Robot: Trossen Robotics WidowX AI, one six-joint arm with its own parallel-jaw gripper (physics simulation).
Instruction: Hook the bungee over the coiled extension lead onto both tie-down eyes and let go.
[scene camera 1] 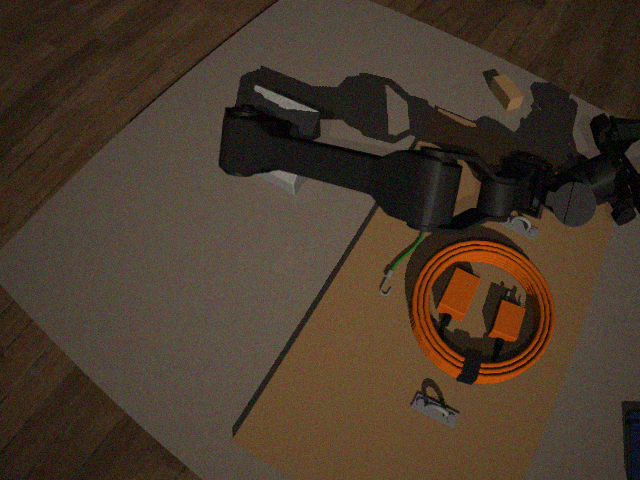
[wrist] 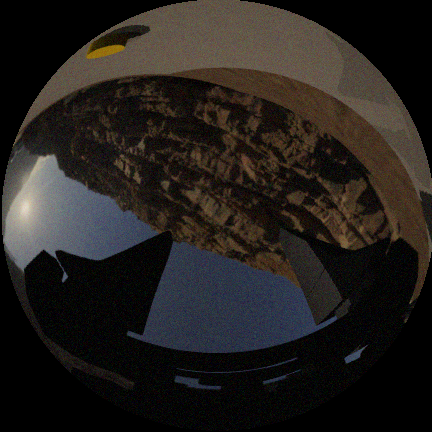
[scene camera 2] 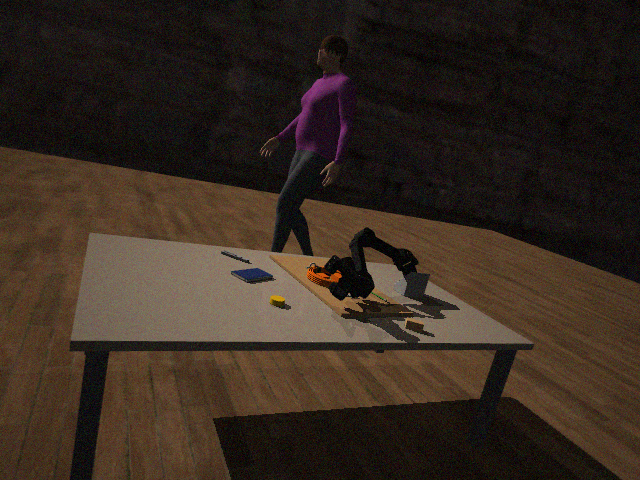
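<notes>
The bungee's green cord lies on the tan board. One metal hook shows near the board's left edge in scene camera 1; the cord's other end is hidden under the arm. The orange coiled lead lies on the board between two tie-down eyes. One eye is beside the arm, the other eye below the coil; no hook shows on either. My gripper is open and empty, tilted up toward sky and rock in the wrist view, away from the bungee.
A wooden block lies near the table edge. A yellow disc, a blue book and a pen lie beyond the board. A grey angular object stands beside the arm. A person stands behind the table.
</notes>
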